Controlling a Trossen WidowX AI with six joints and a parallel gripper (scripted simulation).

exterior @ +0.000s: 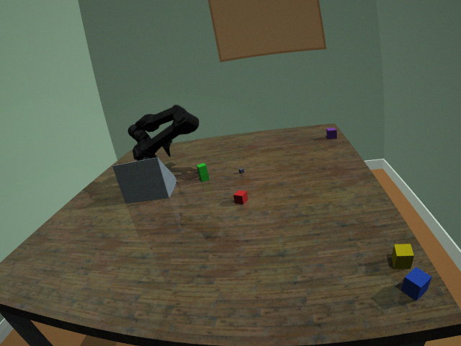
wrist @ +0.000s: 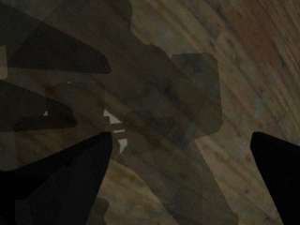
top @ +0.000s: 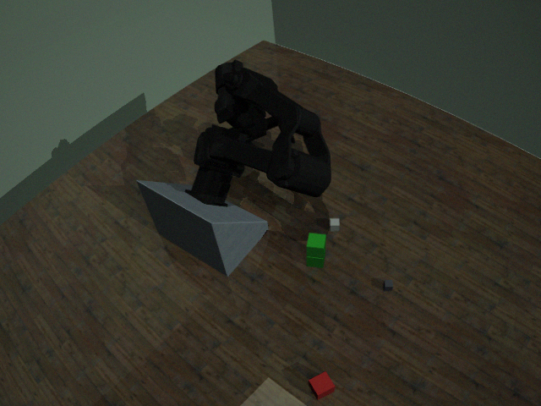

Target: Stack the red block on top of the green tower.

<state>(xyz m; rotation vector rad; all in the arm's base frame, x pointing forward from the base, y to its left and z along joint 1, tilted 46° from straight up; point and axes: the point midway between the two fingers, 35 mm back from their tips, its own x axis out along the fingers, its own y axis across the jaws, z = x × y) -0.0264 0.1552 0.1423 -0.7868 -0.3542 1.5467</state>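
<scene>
Right now my gripper tip is 38 cm short of the grey cube, 13 cm to the left of it and 2 cm above it. The rest, counted from my gripper tip: purple cube (80 cm ahead, 18 cm to the left, 1 cm below); red block (41 cm ahead, 36 cm to the right, 2 cm below); yellow cube (80 cm ahead, 70 cm to the right, 1 cm below).
</scene>
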